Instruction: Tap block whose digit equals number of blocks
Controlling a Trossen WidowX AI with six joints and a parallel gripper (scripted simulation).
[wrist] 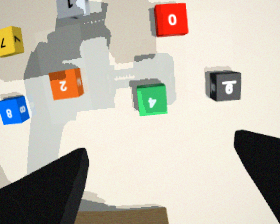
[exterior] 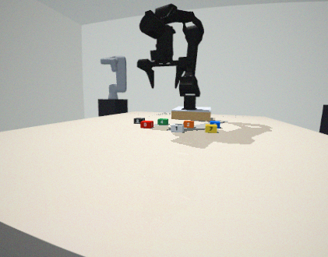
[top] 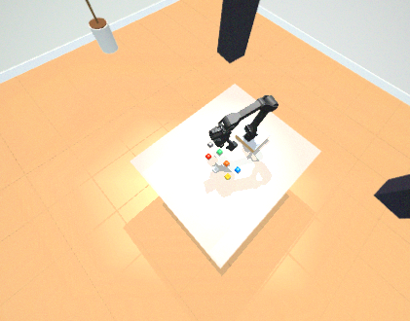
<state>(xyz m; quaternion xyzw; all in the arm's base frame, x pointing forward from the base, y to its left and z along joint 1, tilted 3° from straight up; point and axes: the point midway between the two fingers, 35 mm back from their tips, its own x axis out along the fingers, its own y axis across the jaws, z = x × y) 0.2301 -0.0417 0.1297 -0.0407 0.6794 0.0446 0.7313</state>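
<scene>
Right now the yellow block is 70 mm ahead of my gripper tip, 180 mm to the left of it and 120 mm below it. The rest, counted from my gripper tip: red block: 90 mm ahead, 20 mm to the right, 120 mm below; dark block: 20 mm ahead, 90 mm to the right, 120 mm below; green block: 120 mm below.
</scene>
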